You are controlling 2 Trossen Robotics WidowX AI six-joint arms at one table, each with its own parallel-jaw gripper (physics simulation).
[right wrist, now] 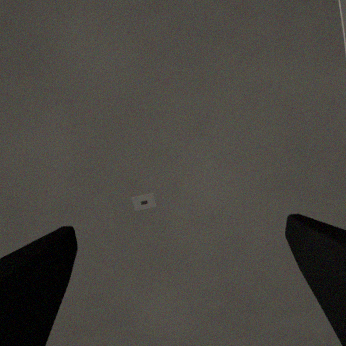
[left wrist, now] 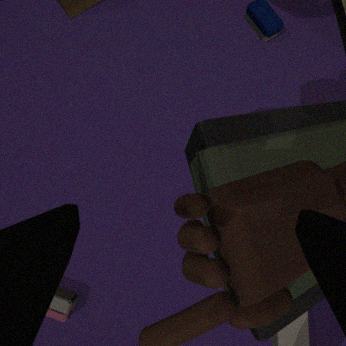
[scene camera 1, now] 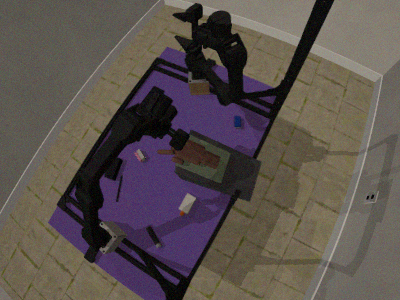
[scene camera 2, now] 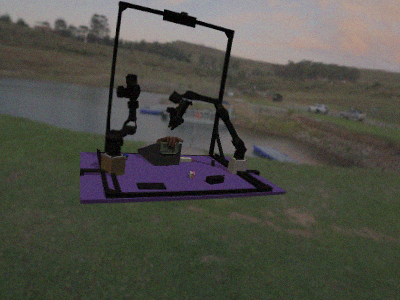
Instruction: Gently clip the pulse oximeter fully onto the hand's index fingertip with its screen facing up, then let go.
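Pixels of known places: left gripper, fingertip midpoint: [left wrist: 190, 218] [scene camera 1: 173, 129] [scene camera 2: 169, 128]; right gripper, fingertip midpoint: [right wrist: 182, 231] [scene camera 1: 174, 25] [scene camera 2: 134, 93]; left arm's base, link origin: [scene camera 1: 102, 237] [scene camera 2: 238, 158]; right arm's base, link origin: [scene camera 1: 198, 74] [scene camera 2: 113, 154].
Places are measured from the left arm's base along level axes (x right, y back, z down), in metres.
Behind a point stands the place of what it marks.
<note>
A small white-and-pink block [scene camera 1: 140, 155] @(x -0.131, y -0.381, z 0.074 m) [scene camera 2: 192, 174] @(x -0.162, y -0.384, z 0.079 m) [left wrist: 62, 302] @(x -0.120, y -0.385, z 0.074 m), which looks like the pulse oximeter, lies on the purple mat [scene camera 1: 160, 185] @(x 0.030, y -0.328, z 0.106 m), apart from the hand. The brown hand [scene camera 1: 202, 154] @(x 0.142, y -0.528, z -0.065 m) [scene camera 2: 170, 140] @(x 0.024, y -0.508, z -0.082 m) [left wrist: 270, 240] @(x 0.079, y -0.503, z -0.094 m) rests on a green pad on a dark stand; its bare index finger [scene camera 1: 165, 151] [left wrist: 180, 320] sticks out past the curled fingers. My left gripper [scene camera 1: 170, 132] @(x 0.021, y -0.523, z -0.159 m) [left wrist: 190, 218] @(x 0.021, y -0.523, z -0.159 m) is open and empty above the hand's finger side; in its wrist view the block is partly behind one finger. My right gripper [scene camera 1: 179, 28] @(x -0.141, y -0.784, z -0.366 m) [right wrist: 182, 231] @(x -0.141, y -0.784, z -0.366 m) is open and empty, raised high, facing a wall.
A blue block [scene camera 1: 237, 121] @(x 0.149, y -0.787, z 0.073 m) [left wrist: 265, 19] @(x 0.146, y -0.780, z 0.073 m) lies beyond the stand [scene camera 1: 245, 175] @(x 0.323, y -0.584, z 0.059 m). A white box [scene camera 1: 187, 204] @(x 0.190, y -0.335, z 0.077 m) [left wrist: 295, 330] @(x 0.189, y -0.346, z 0.077 m) with an orange end lies near the stand. A black cylinder [scene camera 1: 154, 236] @(x 0.158, y -0.133, z 0.082 m), a black box [scene camera 1: 114, 168] @(x -0.196, y -0.253, z 0.070 m) [scene camera 2: 215, 179] @(x -0.241, y -0.260, z 0.076 m) and a flat dark pad [scene camera 2: 151, 186] @(x -0.328, y -0.658, z 0.097 m) also lie on the mat.
</note>
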